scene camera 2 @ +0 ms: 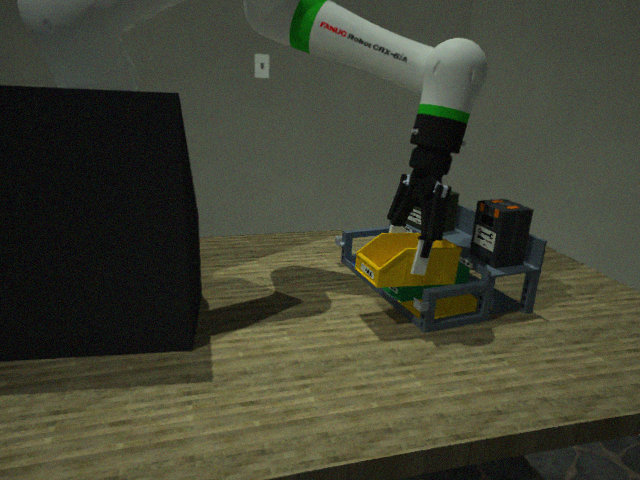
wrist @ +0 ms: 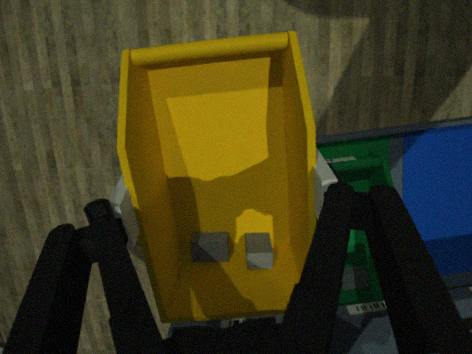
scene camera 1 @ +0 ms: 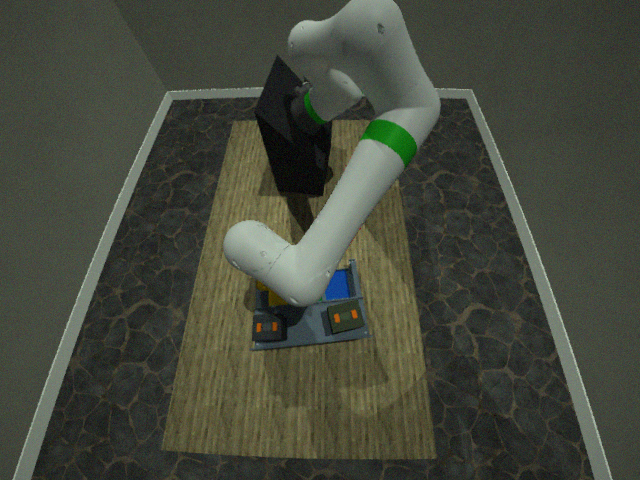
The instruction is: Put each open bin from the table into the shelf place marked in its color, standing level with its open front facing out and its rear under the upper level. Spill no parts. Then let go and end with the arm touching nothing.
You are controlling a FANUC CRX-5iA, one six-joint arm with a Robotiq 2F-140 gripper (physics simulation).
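Frame: origin at the arm's base, x down, y ahead, z right, level; metres.
Seen in the pictures: gripper, fingertip midpoint: (wrist: pixel 222 160); arm's base at its link origin: (scene camera 2: pixel 88 170) (scene camera 1: pixel 304 116).
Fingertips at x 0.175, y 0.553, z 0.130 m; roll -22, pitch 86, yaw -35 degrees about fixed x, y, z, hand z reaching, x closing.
Offsets run from my fingertips to a thing's top centre. "spot": to the spot under its first point. Level surfaces: height alone.
My gripper (scene camera 2: pixel 406 246) (wrist: pixel 222 160) is shut on the side walls of a yellow open bin {dy +0.009, dx -0.054, dz -0.001 m} (scene camera 2: pixel 413 266) (wrist: pixel 225 135). The bin is held nearly level above the yellow-marked place (scene camera 2: pixel 454 306) at one end of the grey-blue shelf {spot: dy +0.090, dx +0.108, dz +0.068 m} (scene camera 2: pixel 454 324), its open front facing out. Two grey blocks {dy +0.077, dx +0.011, dz +0.019 m} (wrist: pixel 210 246) {dy +0.080, dx -0.002, dz -0.021 m} (wrist: pixel 259 251) lie inside near its rear. A green bin {spot: dy +0.040, dx +0.089, dz -0.046 m} (scene camera 2: pixel 405 293) (wrist: pixel 362 172) sits in the shelf's middle place, with a grey block inside. The blue-marked place (scene camera 1: pixel 337 285) (wrist: pixel 440 180) is bare. In scene camera 1 the arm hides the gripper.
Two dark cases with orange latches {dy +0.226, dx -0.109, dz -0.010 m} (scene camera 1: pixel 268 327) {dy +0.201, dx -0.084, dz -0.241 m} (scene camera 1: pixel 345 316) (scene camera 2: pixel 501 232) stand on the shelf's upper level {spot: dy +0.234, dx +0.013, dz -0.130 m} (scene camera 1: pixel 310 330). Side rails bound the shelf's lower level. A tall black box (scene camera 1: pixel 297 160) (scene camera 2: pixel 98 222) stands on the table {dx +0.115 m} (scene camera 1: pixel 299 403) (scene camera 2: pixel 258 403) in front of the shelf.
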